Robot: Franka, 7 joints.
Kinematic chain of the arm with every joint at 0, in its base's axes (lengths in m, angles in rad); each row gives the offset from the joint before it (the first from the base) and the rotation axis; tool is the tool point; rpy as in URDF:
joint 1: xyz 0 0 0.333 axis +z
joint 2: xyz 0 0 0 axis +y
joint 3: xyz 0 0 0.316 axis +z
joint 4: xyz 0.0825 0 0 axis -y
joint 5: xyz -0.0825 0 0.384 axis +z
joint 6: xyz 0 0 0 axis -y
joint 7: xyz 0.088 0 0 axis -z
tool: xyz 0 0 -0.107 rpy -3.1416 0 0
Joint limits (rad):
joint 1: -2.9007..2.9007
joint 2: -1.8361..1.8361
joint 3: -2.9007..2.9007
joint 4: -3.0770..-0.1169
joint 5: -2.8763..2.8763
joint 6: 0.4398..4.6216
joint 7: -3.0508..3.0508
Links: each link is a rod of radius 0.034 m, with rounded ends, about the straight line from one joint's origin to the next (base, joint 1, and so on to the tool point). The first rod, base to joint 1, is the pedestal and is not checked.
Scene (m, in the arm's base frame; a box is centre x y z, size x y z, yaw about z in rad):
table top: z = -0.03
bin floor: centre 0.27 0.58 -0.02 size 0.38 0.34 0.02 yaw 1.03
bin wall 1: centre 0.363 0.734 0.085 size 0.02 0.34 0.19 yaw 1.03
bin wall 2: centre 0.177 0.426 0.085 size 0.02 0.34 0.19 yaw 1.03
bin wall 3: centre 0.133 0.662 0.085 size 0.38 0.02 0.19 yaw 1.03
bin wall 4: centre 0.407 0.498 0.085 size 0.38 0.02 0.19 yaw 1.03
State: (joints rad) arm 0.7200 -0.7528 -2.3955 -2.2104 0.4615 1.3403 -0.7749
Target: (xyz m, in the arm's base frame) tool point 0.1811 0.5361 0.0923
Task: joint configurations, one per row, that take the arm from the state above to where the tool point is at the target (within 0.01 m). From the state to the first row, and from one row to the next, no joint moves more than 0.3 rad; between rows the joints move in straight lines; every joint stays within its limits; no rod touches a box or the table.
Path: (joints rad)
1: 0.4352 -0.7232 -2.4430 -2.1591 0.4070 1.3426 -0.7749
2: 0.1504 -0.6936 -2.4905 -2.1078 0.3525 1.3448 -0.7749
3: -0.1344 -0.6640 -2.5380 -2.0564 0.2980 1.3471 -0.7749
4: -0.4193 -0.6344 -2.5855 -2.0051 0.2435 1.3494 -0.7749
5: -0.7041 -0.6048 -2.6330 -1.9538 0.1890 1.3516 -0.7749
6: -0.9889 -0.5752 -2.6805 -1.9025 0.1345 1.3539 -0.7749
7: -1.2737 -0.5456 -2.7280 -1.8512 0.0800 1.3561 -0.7749
8: -1.5585 -0.5160 -2.7755 -1.7999 0.0255 1.3584 -0.7749
9: -1.8433 -0.4864 -2.8230 -1.7485 -0.0290 1.3607 -0.7749
10: -2.1281 -0.4568 -2.8705 -1.6972 -0.0836 1.3629 -0.7749
11: -2.1208 -0.6669 -2.8856 -1.6555 -0.0892 1.4619 -0.7749
12: -2.1134 -0.8770 -2.9007 -1.6137 -0.0949 1.5609 -0.7749

